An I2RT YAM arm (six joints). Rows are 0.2 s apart.
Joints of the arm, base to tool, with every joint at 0 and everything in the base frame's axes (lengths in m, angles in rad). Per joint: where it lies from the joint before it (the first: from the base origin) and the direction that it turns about. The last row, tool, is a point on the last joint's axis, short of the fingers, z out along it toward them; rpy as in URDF.
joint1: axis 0 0 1 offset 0 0 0.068
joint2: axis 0 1 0 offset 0.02 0.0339 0.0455
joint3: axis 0 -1 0 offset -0.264 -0.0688 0
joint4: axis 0 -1 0 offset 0.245 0.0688 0.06
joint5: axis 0 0 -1 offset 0.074 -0.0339 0.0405
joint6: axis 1 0 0 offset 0.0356 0 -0.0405
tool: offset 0 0 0 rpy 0 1.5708 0
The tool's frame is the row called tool.
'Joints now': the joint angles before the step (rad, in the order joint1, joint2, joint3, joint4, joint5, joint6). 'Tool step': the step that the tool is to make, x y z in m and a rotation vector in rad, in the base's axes. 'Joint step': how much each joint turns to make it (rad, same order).
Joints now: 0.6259, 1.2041, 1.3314, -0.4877, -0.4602, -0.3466
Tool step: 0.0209, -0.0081, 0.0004, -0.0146, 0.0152, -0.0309
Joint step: -0.0736, 0.0519, 0.0460, -0.0248, -0.0384, -0.0215
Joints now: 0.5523, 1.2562, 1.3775, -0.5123, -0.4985, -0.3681
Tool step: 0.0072, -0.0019, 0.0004, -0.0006, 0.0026, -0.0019
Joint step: -0.0216, 0.0202, 0.0172, -0.0033, -0.0185, -0.0078
